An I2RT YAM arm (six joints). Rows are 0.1 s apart.
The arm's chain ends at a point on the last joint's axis. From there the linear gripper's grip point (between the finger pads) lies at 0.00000 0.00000 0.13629 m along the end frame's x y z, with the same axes.
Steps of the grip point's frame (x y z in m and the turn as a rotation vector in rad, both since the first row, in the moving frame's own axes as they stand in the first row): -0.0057 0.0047 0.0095 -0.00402 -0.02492 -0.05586; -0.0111 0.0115 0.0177 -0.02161 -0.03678 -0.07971; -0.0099 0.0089 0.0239 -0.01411 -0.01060 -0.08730; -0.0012 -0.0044 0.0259 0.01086 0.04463 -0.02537; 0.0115 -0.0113 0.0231 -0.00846 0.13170 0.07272; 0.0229 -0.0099 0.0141 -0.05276 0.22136 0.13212
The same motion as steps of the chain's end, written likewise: -0.0023 0.0041 0.0095 -0.00402 -0.02492 -0.05586; -0.0062 0.0084 0.0178 -0.02161 -0.03678 -0.07971; -0.0085 0.0069 0.0239 -0.01411 -0.01060 -0.08730; -0.0073 -0.0028 0.0260 0.01086 0.04463 -0.02537; -0.0063 -0.0131 0.0243 -0.00846 0.13170 0.07272; -0.0064 -0.0190 0.0176 -0.05276 0.22136 0.13212
